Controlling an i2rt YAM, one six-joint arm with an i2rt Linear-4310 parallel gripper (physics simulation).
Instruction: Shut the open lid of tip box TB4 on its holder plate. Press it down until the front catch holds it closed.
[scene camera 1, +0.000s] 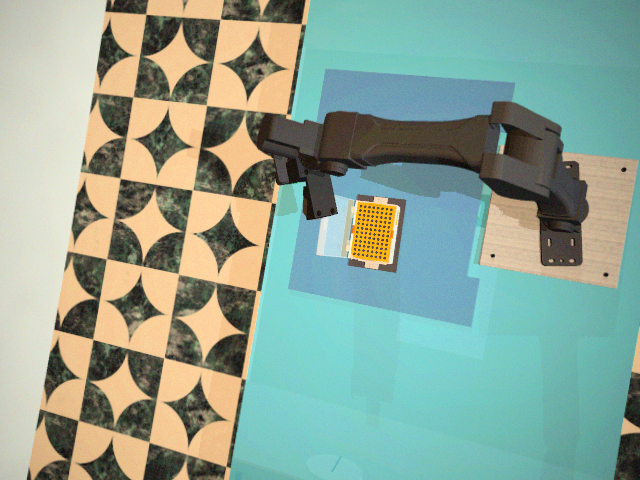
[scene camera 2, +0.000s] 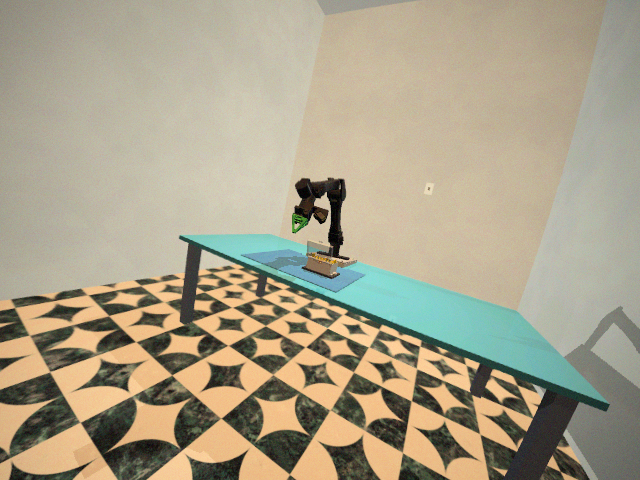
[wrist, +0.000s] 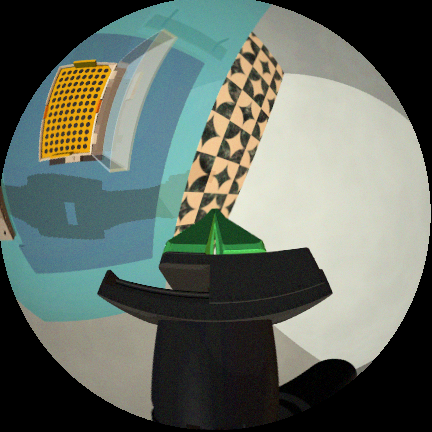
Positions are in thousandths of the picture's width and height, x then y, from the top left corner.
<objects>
An orange perforated rack (scene camera 1: 580, 501): 103 cm from the lens. A clear lid (scene camera 1: 521, 501): 101 cm from the lens.
</objects>
